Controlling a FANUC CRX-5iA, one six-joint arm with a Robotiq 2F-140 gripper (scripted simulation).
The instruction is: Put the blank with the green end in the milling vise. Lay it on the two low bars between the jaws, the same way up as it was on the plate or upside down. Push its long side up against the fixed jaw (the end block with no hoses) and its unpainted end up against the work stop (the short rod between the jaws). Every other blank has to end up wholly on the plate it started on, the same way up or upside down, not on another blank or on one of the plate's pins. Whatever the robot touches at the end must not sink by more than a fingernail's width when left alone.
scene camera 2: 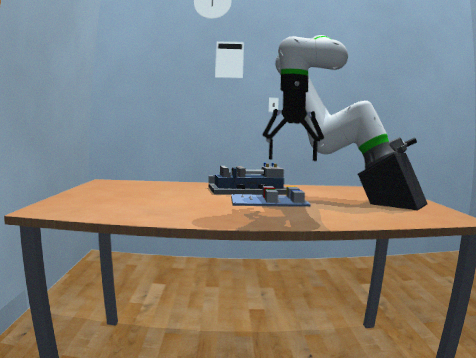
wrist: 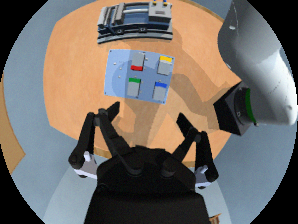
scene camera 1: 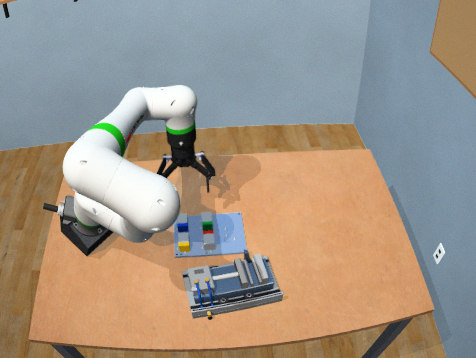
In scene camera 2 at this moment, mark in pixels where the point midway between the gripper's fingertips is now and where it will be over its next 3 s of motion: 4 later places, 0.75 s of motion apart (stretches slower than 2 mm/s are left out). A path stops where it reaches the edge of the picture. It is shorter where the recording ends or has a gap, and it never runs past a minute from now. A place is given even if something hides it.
My gripper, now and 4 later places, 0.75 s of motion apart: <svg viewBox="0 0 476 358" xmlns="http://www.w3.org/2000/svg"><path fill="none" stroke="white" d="M292 160L289 143L286 124L284 109L283 109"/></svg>
